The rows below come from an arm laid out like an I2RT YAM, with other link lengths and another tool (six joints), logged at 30 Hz.
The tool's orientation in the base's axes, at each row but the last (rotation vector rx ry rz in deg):
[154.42 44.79 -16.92]
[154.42 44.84 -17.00]
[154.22 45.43 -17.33]
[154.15 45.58 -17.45]
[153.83 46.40 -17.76]
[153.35 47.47 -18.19]
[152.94 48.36 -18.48]
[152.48 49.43 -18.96]
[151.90 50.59 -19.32]
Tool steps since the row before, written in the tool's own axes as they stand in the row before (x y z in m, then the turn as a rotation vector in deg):
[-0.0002 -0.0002 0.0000 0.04 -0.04 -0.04]
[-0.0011 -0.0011 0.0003 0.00 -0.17 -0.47]
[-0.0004 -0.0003 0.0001 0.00 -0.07 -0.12]
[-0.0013 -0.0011 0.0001 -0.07 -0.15 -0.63]
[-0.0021 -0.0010 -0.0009 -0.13 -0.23 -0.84]
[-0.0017 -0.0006 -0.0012 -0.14 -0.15 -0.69]
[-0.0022 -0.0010 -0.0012 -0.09 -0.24 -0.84]
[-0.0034 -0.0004 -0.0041 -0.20 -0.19 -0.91]
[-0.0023 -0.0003 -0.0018 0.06 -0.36 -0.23]
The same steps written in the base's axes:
[-0.0003 0.0001 0.0000 0.02 0.07 0.02]
[-0.0015 0.0002 -0.0002 -0.04 0.30 0.39]
[-0.0005 0.0000 0.0000 -0.03 0.10 0.09]
[-0.0017 0.0002 0.0000 -0.07 0.31 0.57]
[-0.0022 0.0001 0.0012 -0.14 0.42 0.76]
[-0.0016 0.0000 0.0015 -0.12 0.30 0.64]
[-0.0022 0.0001 0.0015 -0.12 0.45 0.75]
[-0.0024 0.0000 0.0048 -0.16 0.38 0.86]
[-0.0018 -0.0003 0.0023 -0.15 0.39 0.11]

